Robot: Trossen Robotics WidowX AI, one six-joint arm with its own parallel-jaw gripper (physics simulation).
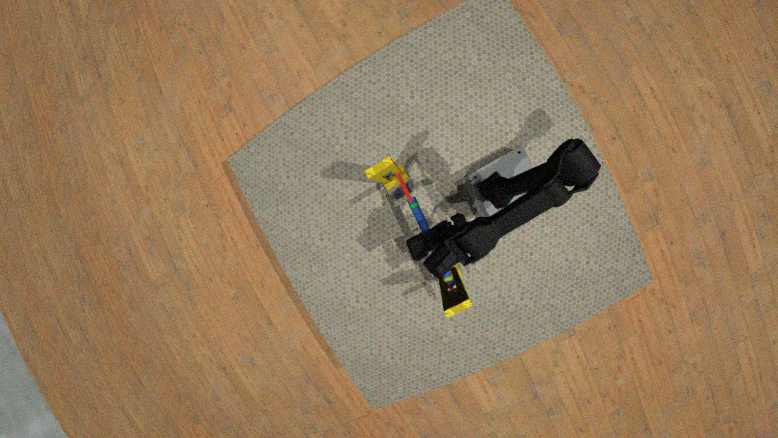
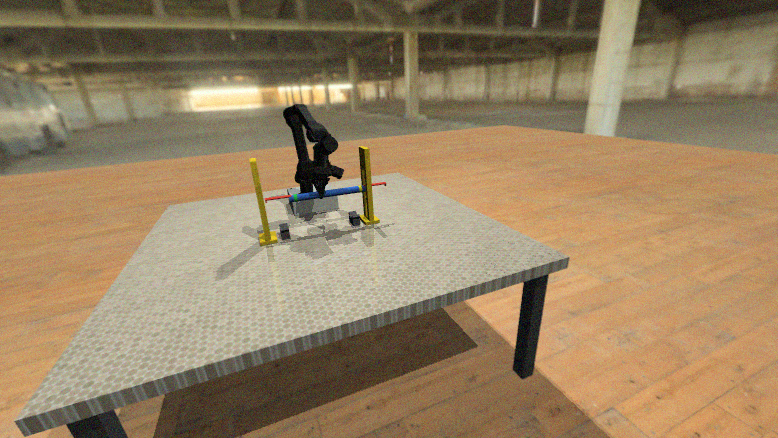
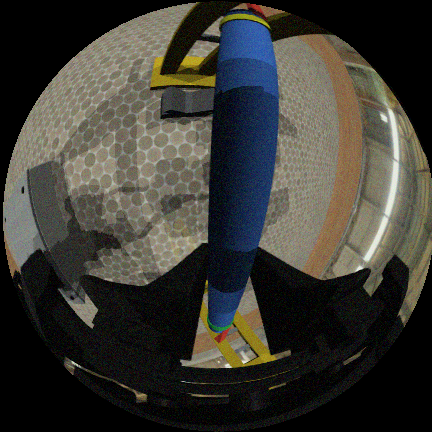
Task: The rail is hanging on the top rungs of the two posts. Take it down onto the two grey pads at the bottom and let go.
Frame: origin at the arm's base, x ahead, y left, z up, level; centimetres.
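Seen in the pictures: gripper, between the fingertips: (image 1: 425, 233) (image 2: 321, 198) (image 3: 227, 249); arm's base, origin of its link: (image 1: 490, 188).
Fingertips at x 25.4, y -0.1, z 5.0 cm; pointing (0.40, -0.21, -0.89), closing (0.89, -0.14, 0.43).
Observation:
Offsets run from my fingertips to a thing's top centre. Level surfaces: height alone.
The rail, a blue bar with thin red ends and a green and a yellow ring @(dx -0.2, dy +3.1, dz +2.9 cm) (image 1: 419, 214) (image 2: 345, 190) (image 3: 245, 165), is roughly level, well above the table. My gripper (image 1: 433, 251) (image 2: 321, 193) (image 3: 227, 249) is shut on its blue part. The rail's green-ring end reaches close beside one yellow post @(dx -1.1, dy -21.6, dz +17.5 cm) (image 1: 385, 171) (image 2: 260, 201); its yellow-ring end runs past the other yellow post @(dx +2.1, dy +18.2, dz +17.5 cm) (image 1: 456, 296) (image 2: 366, 174). Contact with the rungs cannot be made out. One grey pad @(dx -0.6, dy -15.5, dz -8.1 cm) (image 2: 284, 231) and another grey pad @(dx +1.7, dy +12.1, dz -8.1 cm) (image 2: 354, 218) (image 3: 187, 102) stand on the table, below the rail and apart from it.
The grey robot base plate (image 1: 509, 165) (image 2: 326, 205) is bolted behind the rail. The two posts stand on yellow feet on the patterned table @(dz -12.5 cm) (image 1: 337, 228) (image 2: 228, 315). The black arm reaches over the space between them. Shadows of arm and rail cross the table.

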